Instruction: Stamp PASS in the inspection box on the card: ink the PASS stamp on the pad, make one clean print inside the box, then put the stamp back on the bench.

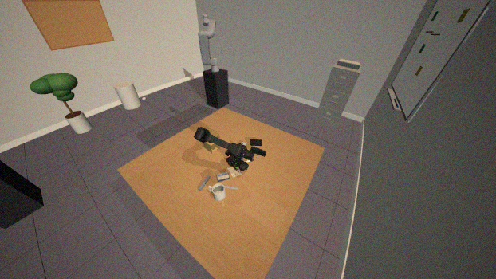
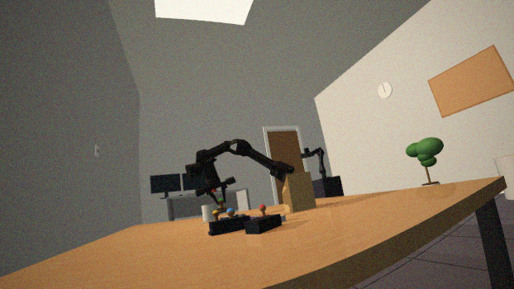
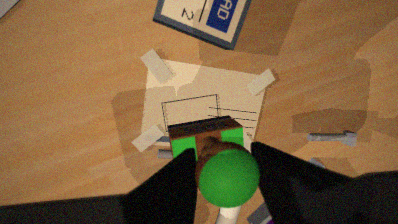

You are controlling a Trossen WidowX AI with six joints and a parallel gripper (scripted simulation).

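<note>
My gripper tip is now 1 cm past the cream card and 8 cm above it. From my gripper tip the other things lie so: purple ink pad (8 cm behind, 13 cm to the left, 8 cm below); then green-knobbed pass stamp (2 cm below); then white cylinder (2 cm ahead, 15 cm to the left, 7 cm below).
</note>
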